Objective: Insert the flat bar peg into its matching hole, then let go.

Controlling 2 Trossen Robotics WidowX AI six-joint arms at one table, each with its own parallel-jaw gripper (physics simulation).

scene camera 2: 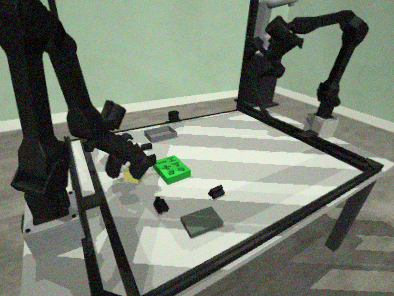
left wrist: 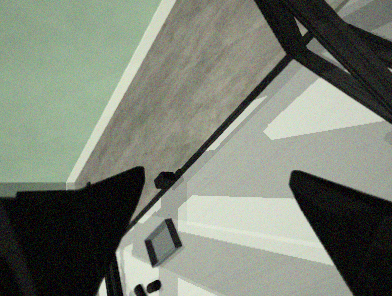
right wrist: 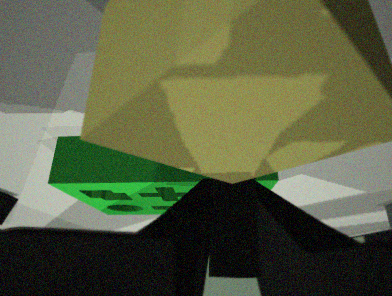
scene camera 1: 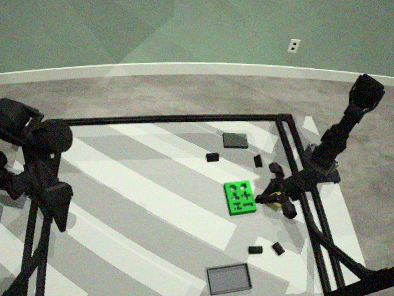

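The green board (scene camera 1: 227, 200) (scene camera 2: 179, 177) (right wrist: 110, 162) with differently shaped holes lies flat on the table. My right gripper (scene camera 1: 260, 199) (scene camera 2: 148, 162) (right wrist: 227, 189) is low at the board's right edge in scene camera 1, shut on a black piece, taken as the flat bar peg (right wrist: 232, 240). In the right wrist view the fingers hide part of the board and its holes; the peg's lower end is not clear. My left gripper (scene camera 1: 59, 205) (left wrist: 216, 175) is open and empty, high up at the far left of scene camera 1.
A yellow block (scene camera 1: 275, 203) (scene camera 2: 131, 175) (right wrist: 240, 110) is beside or under my right gripper. Black pieces (scene camera 1: 212, 157) (scene camera 1: 258, 160) (scene camera 1: 255, 249) (scene camera 1: 278, 248) lie around the board. A grey-green plate (scene camera 1: 235, 140) (scene camera 2: 201, 221) and a grey tray (scene camera 1: 249, 275) (left wrist: 173, 232) also lie on the table. Black rails edge it.
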